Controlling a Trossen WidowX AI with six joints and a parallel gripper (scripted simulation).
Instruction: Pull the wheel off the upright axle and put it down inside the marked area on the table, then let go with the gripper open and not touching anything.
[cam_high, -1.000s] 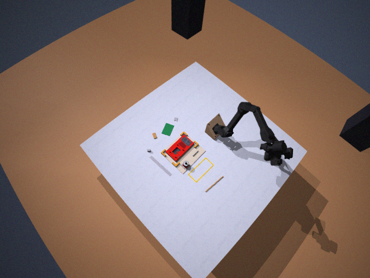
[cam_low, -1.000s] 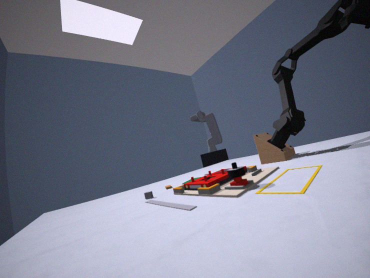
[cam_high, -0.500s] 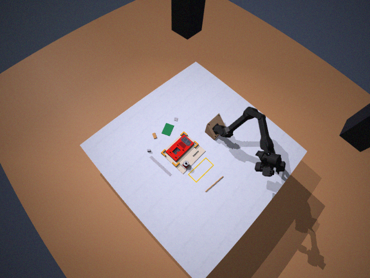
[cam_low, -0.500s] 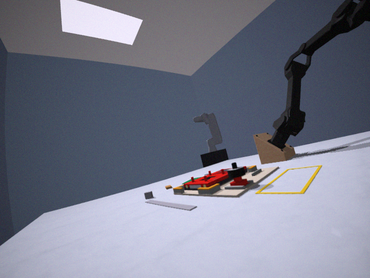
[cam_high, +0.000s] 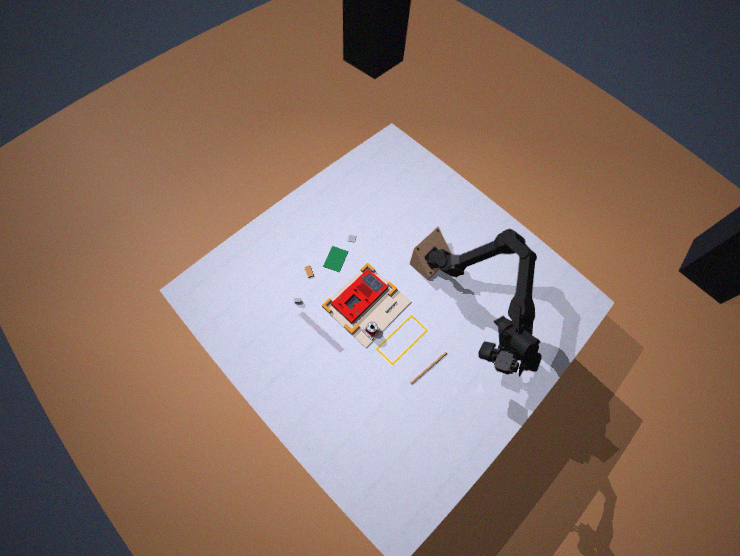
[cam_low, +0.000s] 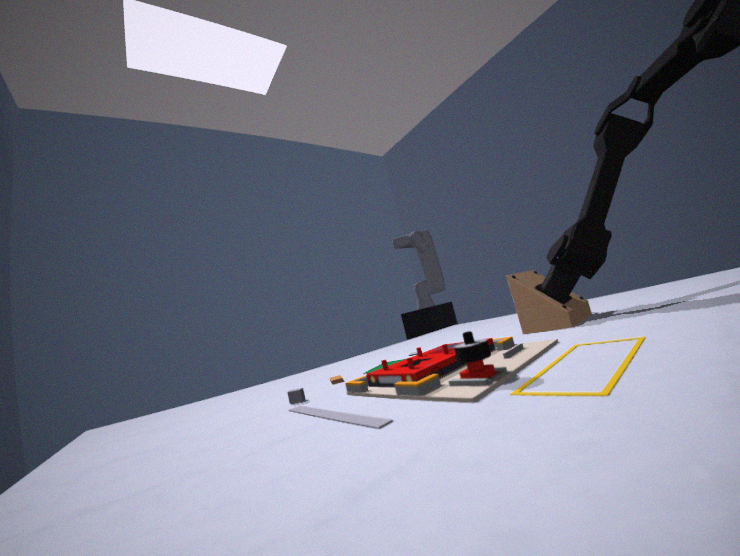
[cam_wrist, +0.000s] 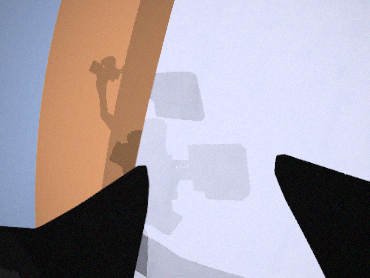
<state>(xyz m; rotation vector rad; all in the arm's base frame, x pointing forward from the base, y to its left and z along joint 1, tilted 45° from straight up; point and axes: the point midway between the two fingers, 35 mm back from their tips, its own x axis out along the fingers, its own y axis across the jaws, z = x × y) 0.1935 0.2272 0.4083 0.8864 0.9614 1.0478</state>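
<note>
My gripper tip is 160 mm short of the wheel, 460 mm to the left of it and 120 mm above it. Round my gripper tip: black axle 150 mm ahead, 460 mm to the right, 130 mm below; then wooden stick 120 mm ahead, 210 mm to the right, 160 mm below; then grey strip 280 mm ahead, 590 mm to the right, 160 mm below.
</note>
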